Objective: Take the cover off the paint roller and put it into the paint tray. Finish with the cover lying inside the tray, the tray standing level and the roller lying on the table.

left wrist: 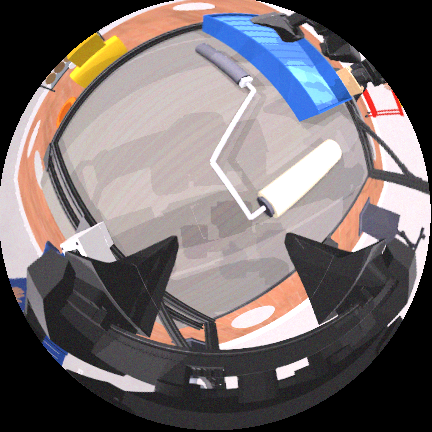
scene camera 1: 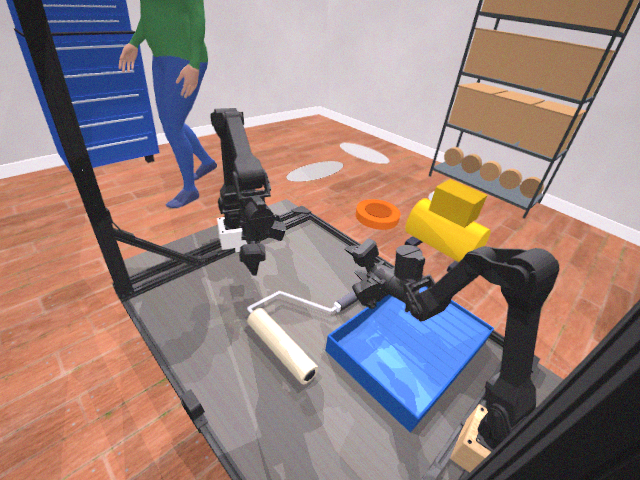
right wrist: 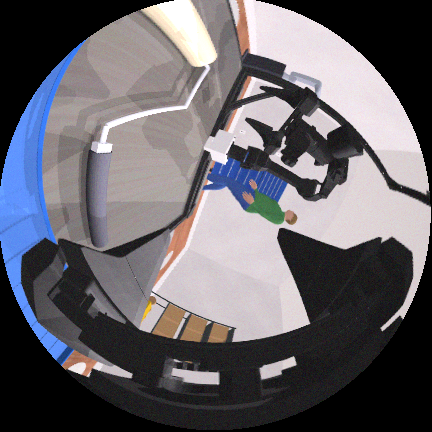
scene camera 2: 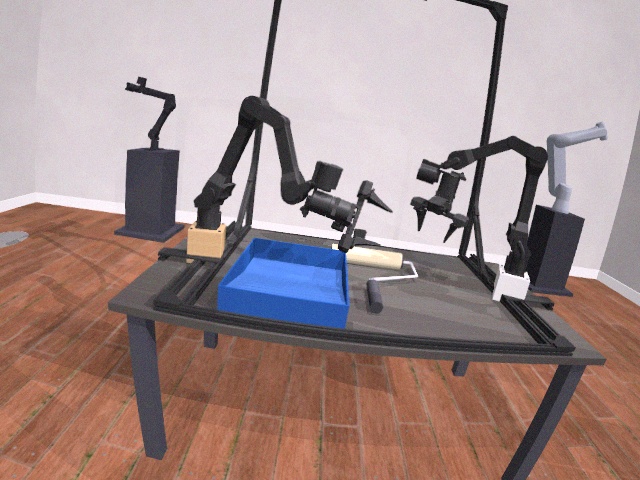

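Pixels of known places: left gripper, between the fingertips: (left wrist: 233, 240) (scene camera 1: 255, 265) (right wrist: 251, 103) (scene camera 2: 431, 236); right gripper, between the fingertips: (scene camera 1: 350, 259) (right wrist: 225, 234) (scene camera 2: 386, 228); left arm's base, origin of its link: (scene camera 1: 233, 223) (right wrist: 229, 149) (scene camera 2: 514, 272); right arm's base, origin of its link: (scene camera 1: 495, 438) (scene camera 2: 207, 226).
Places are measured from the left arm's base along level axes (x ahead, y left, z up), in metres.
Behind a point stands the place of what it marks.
Note:
The cream cover (scene camera 1: 281, 346) {x 0.507, y 0.037, z -0.037 m} (scene camera 2: 373, 257) {x 0.455, y 0.058, z -0.051 m} (left wrist: 302, 177) {x 0.443, y 0.038, z -0.035 m} (right wrist: 187, 32) {x 0.450, y 0.052, z -0.043 m} is on the paint roller, lying on the table. The roller's bent white wire leads to its grey handle (scene camera 1: 345, 301) {x 0.398, y 0.262, z -0.054 m} (scene camera 2: 374, 296) {x 0.363, y 0.345, z -0.055 m} (left wrist: 223, 65) {x 0.369, y 0.278, z -0.060 m} (right wrist: 98, 197) {x 0.382, y 0.293, z -0.053 m}, which lies beside the tray. The blue paint tray (scene camera 1: 372, 384) {x 0.663, y 0.213, z -0.046 m} (scene camera 2: 281, 310) {x 0.504, y 0.557, z -0.055 m} (left wrist: 270, 75) {x 0.473, y 0.266, z -0.071 m} (right wrist: 20, 150) stands level and holds no cover. My left gripper (scene camera 1: 267, 253) (scene camera 2: 433, 235) {x 0.291, y 0.019, z 0.050 m} (left wrist: 233, 240) {x 0.291, y 0.019, z 0.050 m} is open and empty, pointing down above the table, apart from the roller. My right gripper (scene camera 2: 385, 227) {x 0.385, y 0.260, z 0.098 m} (right wrist: 225, 234) {x 0.385, y 0.260, z 0.098 m} is open and empty, held sideways above the table near the handle and tray.
Dark rails (scene camera 2: 310, 327) {x 0.431, y 0.563, z -0.067 m} run along the table edges, and a black upright post (scene camera 1: 77, 149) {x 0.192, y -0.336, z 0.370 m} stands at the left in scene camera 1. An orange ring (scene camera 1: 363, 220) and a yellow object (scene camera 1: 439, 227) are beyond the table. A person (scene camera 1: 178, 93) stands behind the left arm.

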